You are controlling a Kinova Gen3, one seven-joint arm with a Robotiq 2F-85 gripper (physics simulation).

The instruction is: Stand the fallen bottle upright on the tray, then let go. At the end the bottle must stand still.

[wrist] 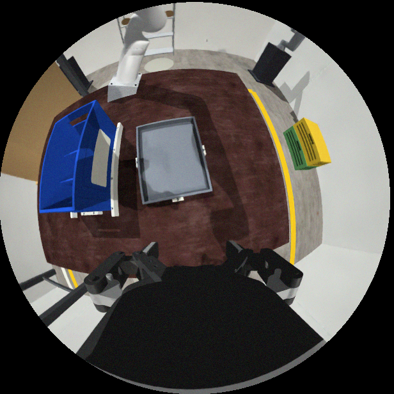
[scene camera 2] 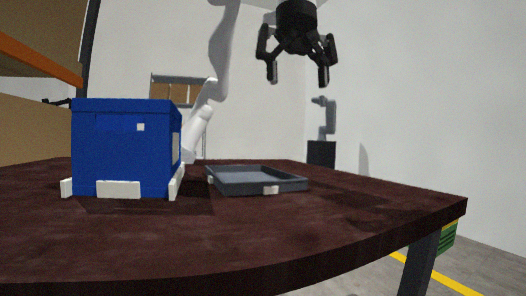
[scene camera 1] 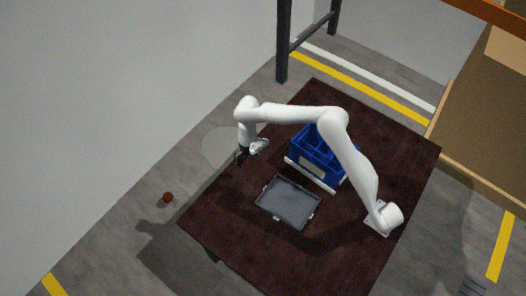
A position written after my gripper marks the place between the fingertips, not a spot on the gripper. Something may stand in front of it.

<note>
In view: my gripper (scene camera 2: 299,85), a grey tray (scene camera 2: 231,180) and a blue divided crate (scene camera 2: 105,145).
The grey tray also shows in the wrist view (wrist: 171,163) and in scene camera 1 (scene camera 1: 293,205). The blue divided crate also shows in the wrist view (wrist: 76,171) and in scene camera 1 (scene camera 1: 310,151). My gripper shows as well in the wrist view (wrist: 192,249).
</note>
